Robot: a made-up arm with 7 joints.
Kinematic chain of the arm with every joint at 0, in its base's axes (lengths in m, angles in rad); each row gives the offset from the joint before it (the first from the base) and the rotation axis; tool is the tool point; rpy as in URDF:
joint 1: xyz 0 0 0.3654 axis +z
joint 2: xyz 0 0 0 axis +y
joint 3: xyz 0 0 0.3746 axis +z
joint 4: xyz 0.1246 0 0 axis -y
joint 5: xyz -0.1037 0 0.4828 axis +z
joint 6: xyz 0 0 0 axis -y
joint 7: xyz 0.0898 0 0 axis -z
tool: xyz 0 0 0 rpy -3.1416 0 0
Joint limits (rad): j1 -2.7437..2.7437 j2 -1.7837..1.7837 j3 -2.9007..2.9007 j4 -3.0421..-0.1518 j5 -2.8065..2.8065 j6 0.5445..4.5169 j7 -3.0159..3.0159
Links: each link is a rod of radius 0.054 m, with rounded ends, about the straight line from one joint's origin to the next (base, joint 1, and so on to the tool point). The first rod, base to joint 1, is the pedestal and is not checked.
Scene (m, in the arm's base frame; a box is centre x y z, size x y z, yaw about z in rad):
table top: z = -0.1
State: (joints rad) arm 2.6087 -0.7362 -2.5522 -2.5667 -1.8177 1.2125 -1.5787
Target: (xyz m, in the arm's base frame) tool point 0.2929 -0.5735 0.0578
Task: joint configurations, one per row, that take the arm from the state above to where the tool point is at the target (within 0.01 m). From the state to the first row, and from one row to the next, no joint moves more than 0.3 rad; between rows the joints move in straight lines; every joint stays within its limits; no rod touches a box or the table.
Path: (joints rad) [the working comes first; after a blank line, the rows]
Joints at the target: 1.8461 -0.7694 -2.9007 -2.0454 -1.8466 1.1291 -1.5787
Straight joint move there: clear.

1: 2.3545 -0.7473 -2.6684 -2.3929 -1.8273 1.1847 -1.5787
2: 2.1003 -0.7583 -2.7845 -2.2192 -1.8370 1.1569 -1.5787
3: 1.8461 -0.7694 -2.9007 -2.0454 -1.8466 1.1291 -1.5787

